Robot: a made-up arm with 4 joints. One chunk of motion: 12 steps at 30 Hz.
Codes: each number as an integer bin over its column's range. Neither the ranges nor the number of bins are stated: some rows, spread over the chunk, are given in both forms.
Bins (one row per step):
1: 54 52 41 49
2: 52 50 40 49
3: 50 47 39 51
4: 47 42 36 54
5: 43 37 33 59
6: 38 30 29 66
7: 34 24 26 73
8: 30 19 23 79
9: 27 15 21 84
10: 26 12 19 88
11: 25 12 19 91
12: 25 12 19 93
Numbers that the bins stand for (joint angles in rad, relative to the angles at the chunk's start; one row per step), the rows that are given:
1: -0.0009 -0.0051 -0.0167 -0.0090
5: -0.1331 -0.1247 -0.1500 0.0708
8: -0.2894 -0.2684 -0.3167 0.2304
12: -0.3495 -0.3242 -0.3833 0.3421
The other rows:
2: -0.0249 -0.0210 -0.0333 -0.0090
3: -0.0490 -0.0449 -0.0500 0.0070
4: -0.0851 -0.0848 -0.1000 0.0309
6: -0.1932 -0.1806 -0.2167 0.1267
7: -0.2413 -0.2285 -0.2667 0.1825
9: -0.3255 -0.3003 -0.3500 0.2703
10: -0.3375 -0.3242 -0.3833 0.3022
11: -0.3495 -0.3242 -0.3833 0.3262

